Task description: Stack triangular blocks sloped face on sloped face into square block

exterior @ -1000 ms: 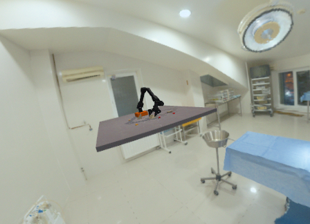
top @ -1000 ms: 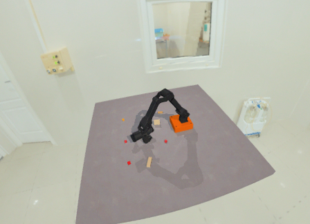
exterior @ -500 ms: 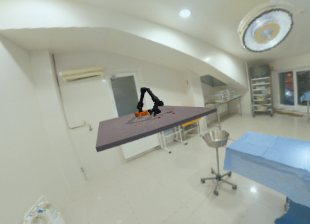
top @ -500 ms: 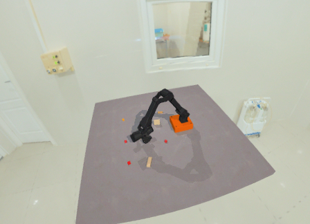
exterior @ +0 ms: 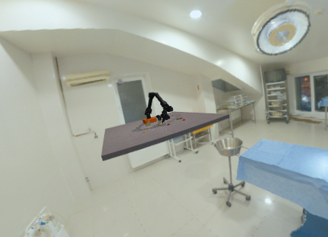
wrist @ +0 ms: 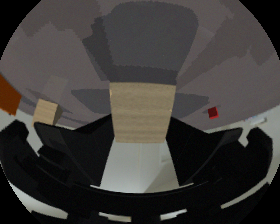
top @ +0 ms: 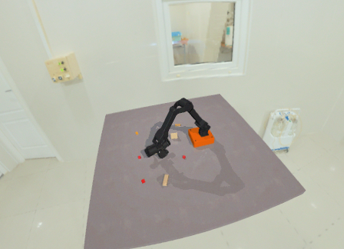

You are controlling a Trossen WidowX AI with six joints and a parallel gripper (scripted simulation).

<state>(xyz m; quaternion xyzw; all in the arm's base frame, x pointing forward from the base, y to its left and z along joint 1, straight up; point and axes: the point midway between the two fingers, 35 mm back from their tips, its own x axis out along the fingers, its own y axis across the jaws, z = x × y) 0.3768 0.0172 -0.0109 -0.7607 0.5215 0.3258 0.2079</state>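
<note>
The tiny wooden bit is 24 cm behind my gripper tip, 23 cm to the right of it and 2 cm below it. From my gripper tip the other things lie so: tiny orange piece 12 cm ahead, 25 cm to the right, 2 cm below; then light wooden triangular block 1 cm above.
</note>
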